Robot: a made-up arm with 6 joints.
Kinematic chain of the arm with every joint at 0, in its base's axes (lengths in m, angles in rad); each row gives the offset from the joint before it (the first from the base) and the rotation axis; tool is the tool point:
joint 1: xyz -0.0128 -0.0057 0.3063 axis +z
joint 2: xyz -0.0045 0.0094 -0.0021 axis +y
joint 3: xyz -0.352 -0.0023 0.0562 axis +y
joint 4: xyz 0.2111 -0.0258 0.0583 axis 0.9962 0 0.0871
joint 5: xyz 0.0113 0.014 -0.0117 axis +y
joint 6: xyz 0.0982 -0.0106 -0.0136 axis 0.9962 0 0.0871
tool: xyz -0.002 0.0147 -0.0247
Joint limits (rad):
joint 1: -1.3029..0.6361
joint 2: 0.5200..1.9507
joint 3: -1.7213..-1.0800
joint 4: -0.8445..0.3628
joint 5: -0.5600..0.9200
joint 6: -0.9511..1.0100
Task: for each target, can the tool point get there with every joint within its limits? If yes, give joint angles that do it. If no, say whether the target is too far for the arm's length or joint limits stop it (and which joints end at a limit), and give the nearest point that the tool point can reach.
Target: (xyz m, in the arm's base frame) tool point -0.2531 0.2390 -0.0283
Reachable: no: joint limits stop it (at a limit: joint 1, joint 2, joint 3, joint 4, joint 5) | nearest point 0.2121 0.2012 0.3932 | short by 0.629 m
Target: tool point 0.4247 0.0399 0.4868
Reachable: yes | joints 0.1363 1.8386 -1.2868 -0.0206 -0.3005 -0.4810
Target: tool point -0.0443 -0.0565 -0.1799
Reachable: no: joint limits stop it (at a limit: joint 1, joint 2, joint 3) | nearest point 0.0476 -0.3116 0.3754 | short by 0.618 m
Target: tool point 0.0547 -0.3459 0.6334
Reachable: yes | joints -1.1320 1.5832 -1.5662 -0.7278 0.5465 -0.4565
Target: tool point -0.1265 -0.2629 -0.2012
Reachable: no: joint limits stop it (at a limit: joint 1, joint 2, joint 3) | nearest point 0.0325 -0.3422 0.3697 | short by 0.598 m
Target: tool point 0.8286 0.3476 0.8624
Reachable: no: too far | nearest point 0.4488 0.1881 0.6320 | short by 0.472 m
